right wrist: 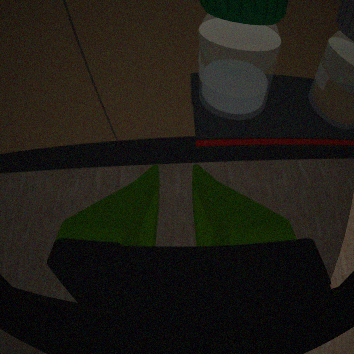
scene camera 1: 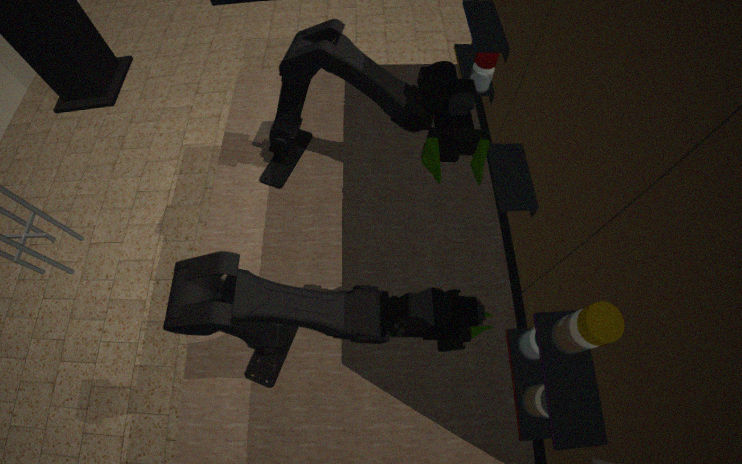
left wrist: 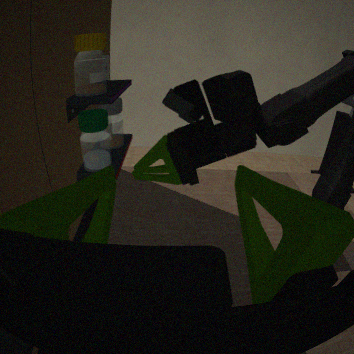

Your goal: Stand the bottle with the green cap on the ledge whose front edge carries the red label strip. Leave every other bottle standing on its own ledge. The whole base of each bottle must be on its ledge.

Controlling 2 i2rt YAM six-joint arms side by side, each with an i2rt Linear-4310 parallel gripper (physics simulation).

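Frame: origin at the left arm's base, x down, y right, z back, level; metres.
Seen in the pictures: left gripper, fingertip midpoint: (scene camera 1: 460, 182) (left wrist: 174, 174); right gripper, fingertip midpoint: (right wrist: 175, 174) (scene camera 1: 490, 321) (left wrist: 133, 172); left arm's base at its link origin: (scene camera 1: 287, 157); right arm's base at its link origin: (scene camera 1: 276, 341).
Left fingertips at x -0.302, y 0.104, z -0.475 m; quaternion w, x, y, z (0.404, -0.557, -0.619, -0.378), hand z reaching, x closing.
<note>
Offsets run from my left fingertips to a thing's top centre. "spot": to the spot under its first point.
The green-capped bottle @(dz -0.235, dx +0.041, dy +0.189 m) (left wrist: 95, 142) (right wrist: 235, 65) stands upright near the left end of the red-strip ledge @(dz -0.258, dx +0.146, dy +0.252 m) (scene camera 1: 522, 374) (right wrist: 292, 112) in the right wrist view; its base appears within the ledge. In scene camera 1 the upper ledge hides its cap, while its clear body @(spot: dz -0.212, dx +0.097, dy +0.206 m) (scene camera 1: 528, 345) shows. My right gripper (scene camera 1: 490, 321) (right wrist: 175, 174) is shut with a narrow empty gap, in front of the ledge and apart from the bottle. My left gripper (scene camera 1: 459, 181) is open and empty, far from that bottle.
A grey-capped bottle @(dz -0.269, dx +0.041, dy +0.284 m) (scene camera 1: 533, 400) (right wrist: 332, 82) shares the red-strip ledge. A yellow-capped bottle @(dz -0.239, dx -0.099, dy +0.194 m) (scene camera 1: 600, 323) (left wrist: 91, 72) stands on the purple-strip ledge @(dz -0.258, dx +0.006, dy +0.252 m) (scene camera 1: 574, 393) above. A red-capped bottle @(dz +0.036, dx +0.041, dy -0.415 m) (scene camera 1: 482, 76) stands at the top right, beneath another ledge @(dz +0.065, dx +0.006, dy -0.480 m) (scene camera 1: 487, 27). A bare ledge @(dz -0.096, dx +0.076, dy -0.114 m) (scene camera 1: 511, 177) sits beside my left gripper.
</note>
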